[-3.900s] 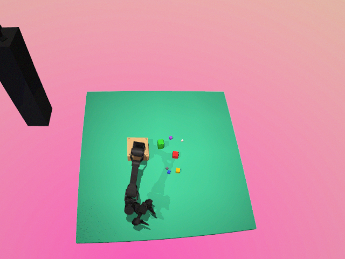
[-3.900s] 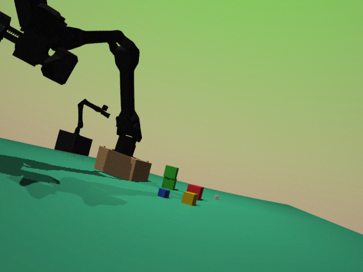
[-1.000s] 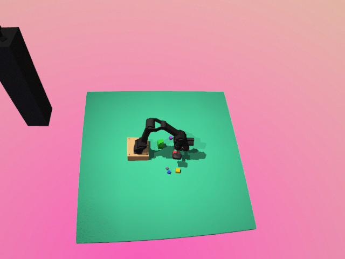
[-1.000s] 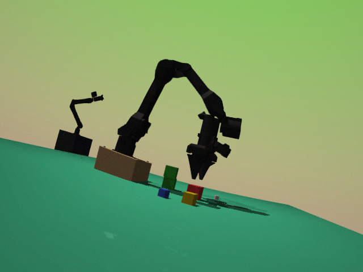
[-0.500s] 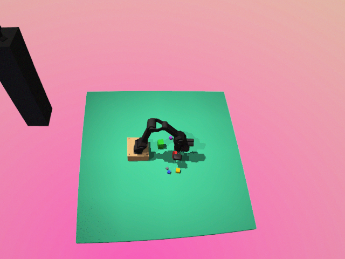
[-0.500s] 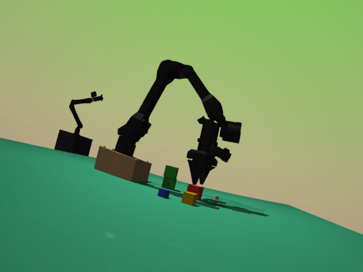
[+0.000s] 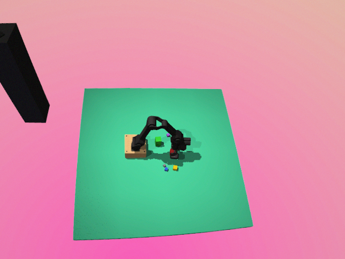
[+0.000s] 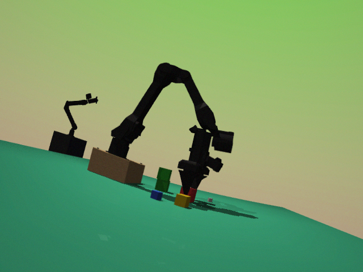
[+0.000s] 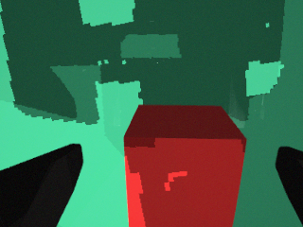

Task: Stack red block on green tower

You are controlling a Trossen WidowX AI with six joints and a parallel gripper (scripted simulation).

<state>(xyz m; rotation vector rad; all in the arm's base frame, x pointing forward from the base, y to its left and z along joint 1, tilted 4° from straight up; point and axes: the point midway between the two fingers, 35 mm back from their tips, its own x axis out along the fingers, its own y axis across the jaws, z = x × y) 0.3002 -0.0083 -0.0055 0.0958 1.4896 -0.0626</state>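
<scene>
The red block lies right at my gripper tip. From my gripper tip the other things lie so: small white cube (14 cm to the left, 6 cm ahead, 2 cm below); then small grey cube (11 cm to the right, 8 cm behind, 2 cm below); then yellow block (13 cm to the right, 1 cm below, 1 cm ahead).
</scene>
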